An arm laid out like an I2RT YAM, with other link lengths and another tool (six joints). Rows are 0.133 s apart.
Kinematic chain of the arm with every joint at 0, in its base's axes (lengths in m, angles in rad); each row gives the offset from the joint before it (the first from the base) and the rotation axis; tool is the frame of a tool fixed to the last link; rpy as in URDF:
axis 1: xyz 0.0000 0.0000 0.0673 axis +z
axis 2: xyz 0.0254 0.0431 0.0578 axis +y
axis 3: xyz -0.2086 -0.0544 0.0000 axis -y
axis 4: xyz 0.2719 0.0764 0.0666 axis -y
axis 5: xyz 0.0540 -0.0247 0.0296 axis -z
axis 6: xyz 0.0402 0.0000 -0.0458 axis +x
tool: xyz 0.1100 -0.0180 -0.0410 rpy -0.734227 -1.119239 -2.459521
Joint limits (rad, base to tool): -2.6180..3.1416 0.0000..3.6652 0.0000..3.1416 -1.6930..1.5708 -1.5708..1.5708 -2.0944..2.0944
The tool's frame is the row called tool.
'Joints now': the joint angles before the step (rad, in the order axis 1, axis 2, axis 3, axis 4, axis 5, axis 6). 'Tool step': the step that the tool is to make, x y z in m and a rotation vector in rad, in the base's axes. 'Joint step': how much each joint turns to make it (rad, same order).
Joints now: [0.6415, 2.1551, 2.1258, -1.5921, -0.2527, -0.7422]
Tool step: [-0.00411, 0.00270, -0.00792, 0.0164, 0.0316, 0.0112]
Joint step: [-0.0001, 0.0000, -0.0317, 0.0126, -0.0313, -0.0136]
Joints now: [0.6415, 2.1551, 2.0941, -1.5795, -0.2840, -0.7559]
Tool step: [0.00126, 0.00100, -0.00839, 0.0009, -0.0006, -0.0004]
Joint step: [-0.0001, 0.0001, -0.0301, 0.0313, -0.0004, 0.0003]
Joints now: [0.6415, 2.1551, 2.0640, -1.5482, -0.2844, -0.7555]
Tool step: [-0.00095, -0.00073, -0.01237, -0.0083, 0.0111, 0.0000]
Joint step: [0.0000, 0.0001, -0.0469, 0.0331, 0.0000, 0.0000]
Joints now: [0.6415, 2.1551, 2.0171, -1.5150, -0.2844, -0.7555]
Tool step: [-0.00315, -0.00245, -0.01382, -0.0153, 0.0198, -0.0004]
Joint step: [-0.0001, 0.0000, -0.0542, 0.0294, 0.0004, 0.0004]
